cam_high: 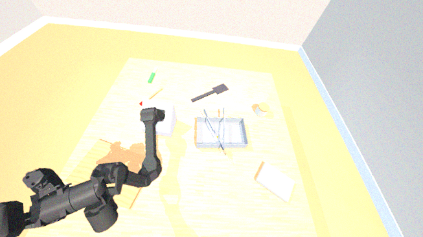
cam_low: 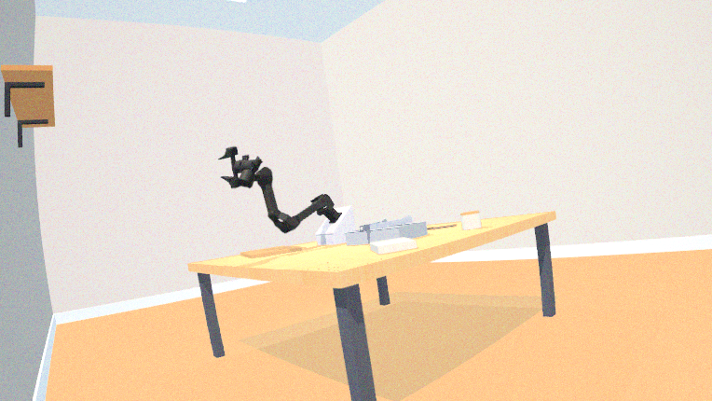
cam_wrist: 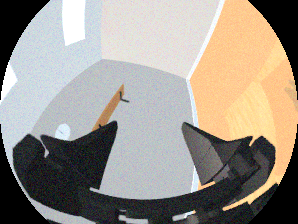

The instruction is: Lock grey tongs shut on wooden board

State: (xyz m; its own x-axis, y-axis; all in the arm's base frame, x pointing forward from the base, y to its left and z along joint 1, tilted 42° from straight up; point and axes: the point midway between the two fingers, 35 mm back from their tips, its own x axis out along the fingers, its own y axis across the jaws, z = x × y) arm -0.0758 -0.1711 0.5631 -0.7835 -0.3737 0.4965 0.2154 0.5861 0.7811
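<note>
My gripper tip is 46 cm short of the grey roasting tin, 55 cm to the right of it and 40 cm above it. Also, from my gripper tip: dark spatula: 35 cm ahead, 89 cm to the left, 43 cm below; white slab: 80 cm ahead, 32 cm to the left, 42 cm below; wooden board: 6 cm behind, 21 cm to the left, 42 cm below.
</note>
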